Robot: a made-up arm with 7 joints. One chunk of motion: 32 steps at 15 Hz.
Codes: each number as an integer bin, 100 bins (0 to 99) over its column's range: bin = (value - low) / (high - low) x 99, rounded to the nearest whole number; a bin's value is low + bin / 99 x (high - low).
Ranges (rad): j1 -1.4..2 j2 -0.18..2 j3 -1.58..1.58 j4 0..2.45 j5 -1.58..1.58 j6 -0.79..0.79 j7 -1.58..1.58
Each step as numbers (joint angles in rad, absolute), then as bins.
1 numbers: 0.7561 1.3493 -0.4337 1.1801 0.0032 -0.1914 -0.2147
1 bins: 63 69 36 48 50 38 43
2 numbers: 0.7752 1.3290 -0.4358 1.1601 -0.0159 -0.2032 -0.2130
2 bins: 63 69 36 47 49 37 43
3 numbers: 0.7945 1.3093 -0.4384 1.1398 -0.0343 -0.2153 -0.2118
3 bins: 64 68 36 46 48 36 43
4 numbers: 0.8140 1.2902 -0.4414 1.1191 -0.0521 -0.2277 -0.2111
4 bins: 64 67 36 45 48 35 43
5 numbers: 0.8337 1.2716 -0.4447 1.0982 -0.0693 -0.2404 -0.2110
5 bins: 65 66 36 44 47 34 43
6 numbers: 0.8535 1.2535 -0.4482 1.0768 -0.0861 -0.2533 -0.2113
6 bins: 66 65 35 44 47 34 43
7 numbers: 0.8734 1.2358 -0.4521 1.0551 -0.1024 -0.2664 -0.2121
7 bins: 66 64 35 43 46 33 43
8 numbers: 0.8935 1.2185 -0.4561 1.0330 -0.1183 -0.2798 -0.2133
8 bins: 67 64 35 42 46 32 43
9 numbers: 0.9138 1.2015 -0.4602 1.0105 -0.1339 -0.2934 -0.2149
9 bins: 67 63 35 41 45 31 43
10 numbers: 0.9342 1.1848 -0.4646 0.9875 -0.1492 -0.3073 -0.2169
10 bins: 68 62 35 40 45 30 43
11 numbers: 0.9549 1.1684 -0.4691 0.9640 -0.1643 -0.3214 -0.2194
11 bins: 69 61 35 39 44 29 43
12 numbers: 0.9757 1.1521 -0.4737 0.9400 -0.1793 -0.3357 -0.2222
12 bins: 69 60 35 38 44 28 43
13 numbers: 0.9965 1.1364 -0.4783 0.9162 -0.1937 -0.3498 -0.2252
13 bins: 70 60 35 37 43 28 42
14 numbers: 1.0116 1.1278 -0.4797 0.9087 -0.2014 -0.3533 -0.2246
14 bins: 70 59 34 37 43 27 42
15 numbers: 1.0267 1.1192 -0.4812 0.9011 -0.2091 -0.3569 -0.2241
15 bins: 71 59 34 36 43 27 42
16 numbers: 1.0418 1.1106 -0.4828 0.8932 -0.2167 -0.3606 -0.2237
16 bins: 71 59 34 36 43 27 42
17 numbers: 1.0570 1.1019 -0.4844 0.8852 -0.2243 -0.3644 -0.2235
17 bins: 72 58 34 36 42 27 42
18 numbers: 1.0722 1.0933 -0.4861 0.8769 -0.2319 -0.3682 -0.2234
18 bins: 72 58 34 35 42 26 43
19 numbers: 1.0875 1.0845 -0.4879 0.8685 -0.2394 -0.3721 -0.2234
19 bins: 72 57 34 35 42 26 43
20 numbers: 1.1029 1.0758 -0.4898 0.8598 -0.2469 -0.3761 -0.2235
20 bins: 73 57 34 35 42 26 42
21 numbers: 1.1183 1.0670 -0.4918 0.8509 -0.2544 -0.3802 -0.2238
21 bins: 73 57 34 34 42 26 42
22 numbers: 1.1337 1.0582 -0.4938 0.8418 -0.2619 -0.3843 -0.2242
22 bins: 74 56 34 34 41 25 42
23 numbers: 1.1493 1.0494 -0.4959 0.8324 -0.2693 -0.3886 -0.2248
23 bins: 74 56 34 34 41 25 42
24 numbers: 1.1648 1.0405 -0.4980 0.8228 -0.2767 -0.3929 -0.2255
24 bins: 75 55 34 33 41 25 42
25 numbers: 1.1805 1.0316 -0.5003 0.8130 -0.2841 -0.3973 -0.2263
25 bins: 75 55 34 33 41 25 42
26 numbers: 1.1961 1.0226 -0.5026 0.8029 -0.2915 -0.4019 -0.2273
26 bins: 76 55 34 32 40 24 42
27 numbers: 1.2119 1.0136 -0.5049 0.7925 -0.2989 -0.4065 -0.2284
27 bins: 76 54 34 32 40 24 42
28 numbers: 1.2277 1.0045 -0.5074 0.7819 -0.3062 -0.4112 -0.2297
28 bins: 77 54 34 32 40 24 42
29 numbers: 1.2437 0.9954 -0.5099 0.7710 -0.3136 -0.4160 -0.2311
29 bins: 77 53 34 31 40 23 42
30 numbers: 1.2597 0.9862 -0.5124 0.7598 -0.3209 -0.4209 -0.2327
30 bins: 77 53 33 31 39 23 42
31 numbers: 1.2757 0.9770 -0.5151 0.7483 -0.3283 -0.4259 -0.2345
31 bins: 78 53 33 30 39 23 42
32 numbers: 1.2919 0.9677 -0.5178 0.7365 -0.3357 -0.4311 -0.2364
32 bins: 78 52 33 30 39 22 42
